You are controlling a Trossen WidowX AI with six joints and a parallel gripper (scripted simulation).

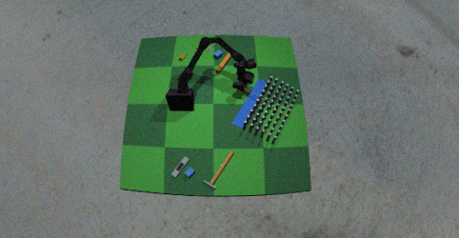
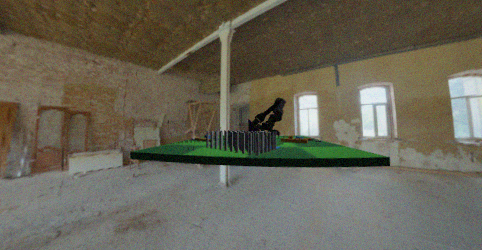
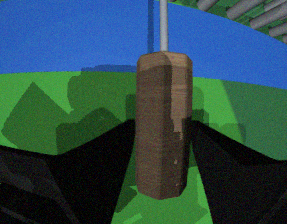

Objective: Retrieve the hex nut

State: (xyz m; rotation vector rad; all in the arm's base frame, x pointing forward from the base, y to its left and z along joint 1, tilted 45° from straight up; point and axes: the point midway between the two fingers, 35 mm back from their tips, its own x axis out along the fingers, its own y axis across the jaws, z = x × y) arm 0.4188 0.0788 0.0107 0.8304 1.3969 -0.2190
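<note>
My gripper tip is now 8 cm to the left of the blue taped strip, 4 cm short of it and 4 cm above it. Also, from my gripper tip: orange bar 27 cm to the left, 10 cm behind, 2 cm below; red stick 49 cm to the left, 23 cm behind, 3 cm below; grey block 51 cm to the right, 48 cm behind, 2 cm below.
</note>
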